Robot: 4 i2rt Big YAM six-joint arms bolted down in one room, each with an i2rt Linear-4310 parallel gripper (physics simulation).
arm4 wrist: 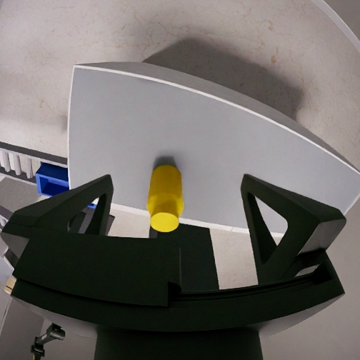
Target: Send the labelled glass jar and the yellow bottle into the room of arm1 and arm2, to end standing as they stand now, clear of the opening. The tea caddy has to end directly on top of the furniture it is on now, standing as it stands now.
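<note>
The yellow bottle [166,195] stands upright on the grey top of a white-edged cabinet [115,115], near the cabinet's lower edge in the arm4 wrist view. The arm4 gripper [177,177] is open, its fingers wide apart. It is above the cabinet, and the bottle shows between the two fingers, touching neither as far as I can see. The labelled glass jar does not show in this view; the right finger covers part of the cabinet top. I cannot make out the tea caddy. The grippers of arm1, arm2 and arm3 are not recognisable here.
A blue bin [50,172] is at the left beside a roller track [17,163]. A dark plate [195,250] lies on the floor below the cabinet, partly behind the gripper body. Part of a dark arm [50,336] shows at the lower left. A small beige thing [9,285] is at the left edge.
</note>
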